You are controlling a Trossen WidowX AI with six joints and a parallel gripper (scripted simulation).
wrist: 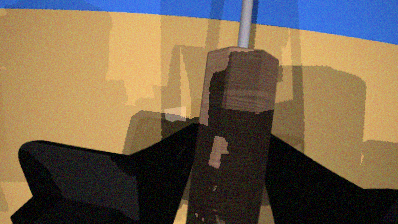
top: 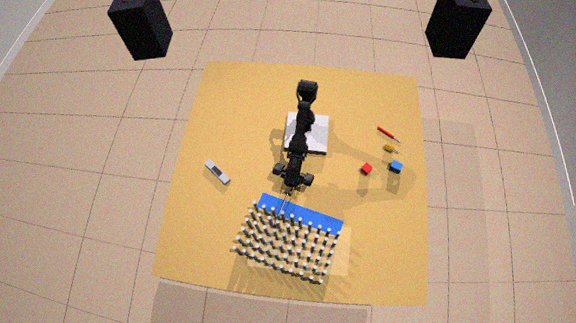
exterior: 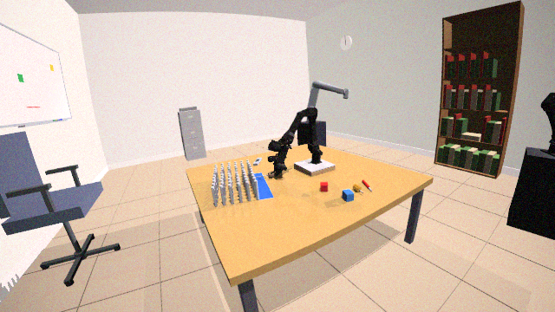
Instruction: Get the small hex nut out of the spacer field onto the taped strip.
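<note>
Now: gripper tip 140 mm short of the blue taped strip, 40 mm to the right of it and 10 mm above it. From my gripper tip the other things lie so: red cube: 80 mm behind, 370 mm to the left, 10 mm above; then grey flat bar tool: 80 mm behind, 370 mm to the right; then blue cube: 90 mm behind, 530 mm to the left, 10 mm above.
</note>
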